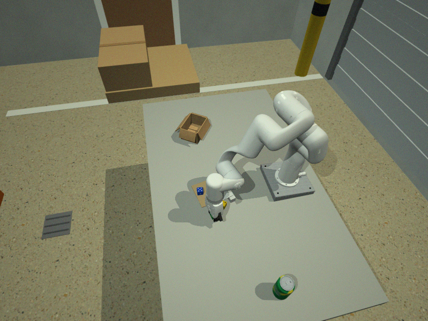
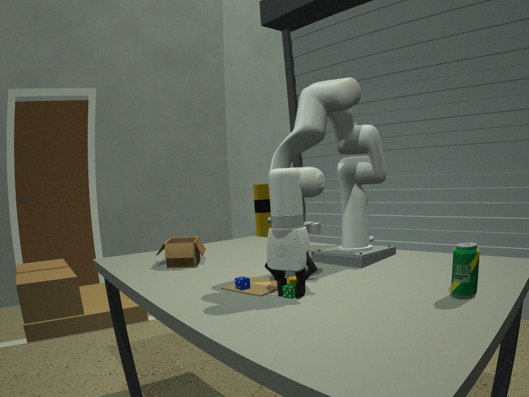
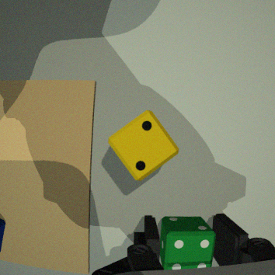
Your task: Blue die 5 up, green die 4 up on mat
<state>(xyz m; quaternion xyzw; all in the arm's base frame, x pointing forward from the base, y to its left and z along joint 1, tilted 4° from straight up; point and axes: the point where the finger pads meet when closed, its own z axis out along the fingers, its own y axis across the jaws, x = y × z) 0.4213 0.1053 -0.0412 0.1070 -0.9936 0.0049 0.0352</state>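
The green die is 1 cm below my hand. The rest, counted from my hand: yellow die 6 cm behind, 4 cm to the right, 1 cm below; cardboard mat 1 cm behind, 14 cm to the right, 2 cm below; blue die 4 cm ahead, 14 cm to the right.
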